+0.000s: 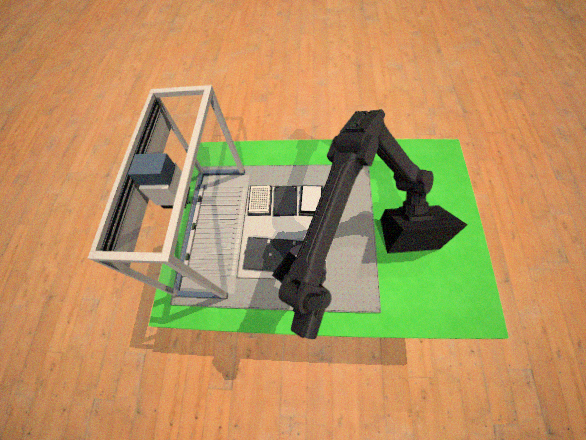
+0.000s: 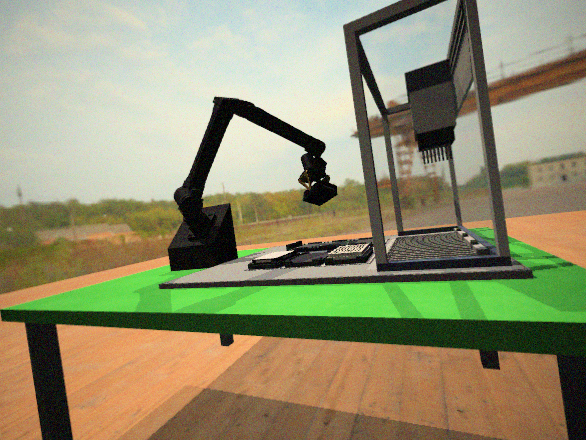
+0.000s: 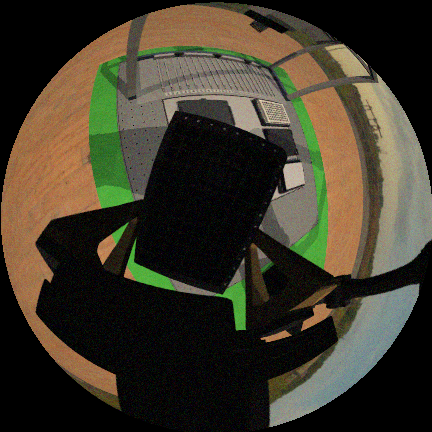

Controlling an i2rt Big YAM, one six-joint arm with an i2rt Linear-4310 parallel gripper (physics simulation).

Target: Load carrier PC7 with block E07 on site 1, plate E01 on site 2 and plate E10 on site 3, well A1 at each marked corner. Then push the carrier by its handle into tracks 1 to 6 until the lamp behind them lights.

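Where they show: gripper, fingertip midpoint: (image 3: pixel 196 219); arm's base, link origin: (image 1: pixel 415 215) (image 2: pixel 202 227).
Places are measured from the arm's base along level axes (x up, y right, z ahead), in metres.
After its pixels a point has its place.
My gripper (image 2: pixel 316 184) {z 0.429, x 0.079, y -0.223 m} (image 3: pixel 196 219) {z 0.429, x 0.079, y -0.223 m} is shut on a dark plate or block (image 1: pixel 283 267) {z 0.472, x 0.095, y -0.191 m} (image 2: pixel 321 193) {z 0.451, x 0.067, y -0.174 m} (image 3: pixel 210 195) {z 0.439, x 0.069, y -0.202 m}. It holds this tilted, high above the deck; its label cannot be read. Below is a flat dark piece (image 1: pixel 257 252) {z 0.597, x -0.127, y -0.058 m} (image 3: pixel 207 110) {z 0.607, x -0.127, y -0.059 m}, perhaps part of the carrier, partly hidden by the arm and the held thing. Beside it stand a pale plate with a grid of wells (image 1: pixel 259 198) {z 0.590, x -0.112, y 0.181 m} (image 2: pixel 351 249) {z 0.597, x -0.112, y 0.195 m} (image 3: pixel 273 111) {z 0.590, x -0.114, y 0.171 m}, a dark one (image 1: pixel 285 201) {z 0.479, x -0.126, y 0.165 m} (image 3: pixel 281 142) {z 0.478, x -0.126, y 0.162 m} and a white-topped one (image 1: pixel 311 198) {z 0.367, x -0.111, y 0.162 m} (image 2: pixel 272 256) {z 0.373, x -0.111, y 0.193 m} (image 3: pixel 294 176) {z 0.360, x -0.111, y 0.160 m}. The grooved tracks (image 1: pixel 215 235) {z 0.781, x -0.137, y 0.032 m} (image 2: pixel 425 247) (image 3: pixel 210 75) {z 0.754, x -0.137, y 0.010 m} lie beyond.
A tall gantry frame (image 1: pixel 192 157) {z 0.691, x 0.341, y 0.060 m} (image 2: pixel 367 150) {z 0.678, x 0.097, y 0.350 m} stands around the tracks. A pipetting head (image 1: pixel 152 169) {z 0.815, x 0.322, y 0.047 m} (image 2: pixel 432 105) hangs from its rail. The grey deck (image 1: pixel 350 285) {z 0.245, x -0.137, y -0.209 m} (image 2: pixel 200 280) {z 0.221, x -0.137, y 0.321 m} (image 3: pixel 135 150) {z 0.563, x -0.137, y -0.247 m} lies on the green table (image 1: pixel 440 300) {z -0.082, x -0.151, y -0.285 m} (image 2: pixel 250 300) {z 0.442, x -0.150, y 0.459 m}. A lamp cannot be made out.
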